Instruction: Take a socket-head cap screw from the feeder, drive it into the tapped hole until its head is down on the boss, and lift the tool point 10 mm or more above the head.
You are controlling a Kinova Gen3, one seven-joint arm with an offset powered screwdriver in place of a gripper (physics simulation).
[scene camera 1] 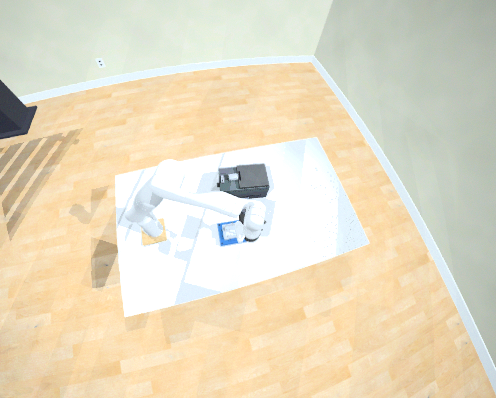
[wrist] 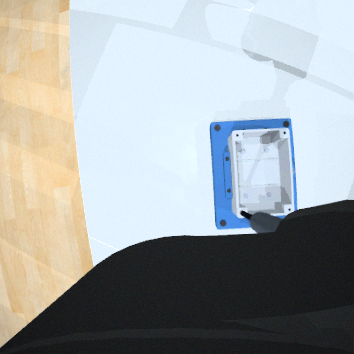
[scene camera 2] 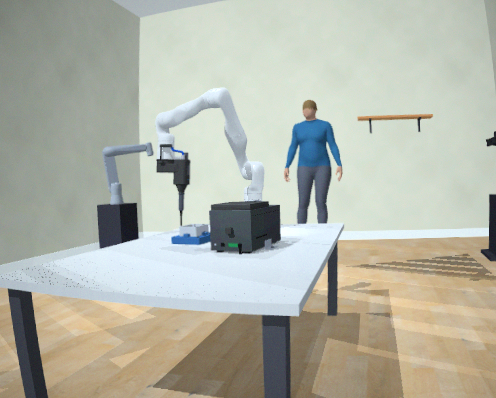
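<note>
The black screwdriver (scene camera 2: 181,224) (wrist: 243,214) points straight down. In the wrist view its tip is over the lower-left corner boss of the white open box (scene camera 1: 230,231) (scene camera 2: 194,230) (wrist: 287,165); in scene camera 2 it is at the box's far-left end, at about top height. Contact cannot be told. No screw can be made out at the tip, and the tip covers that corner's hole. The other corners show dark holes. The box sits on a blue fixture plate (scene camera 1: 221,241) (scene camera 2: 190,240) (wrist: 219,200). The dark screw feeder (scene camera 1: 253,176) (scene camera 2: 240,227) stands beside it.
The white arm (scene camera 1: 200,198) (scene camera 2: 234,130) reaches over the white table (scene camera 1: 300,210) (scene camera 2: 150,275) (wrist: 140,150). A person in blue (scene camera 2: 313,145) stands behind the table. A grey arm on a dark pedestal (scene camera 2: 117,225) stands at the left. A wall shelf (scene camera 2: 395,117) hangs at the right.
</note>
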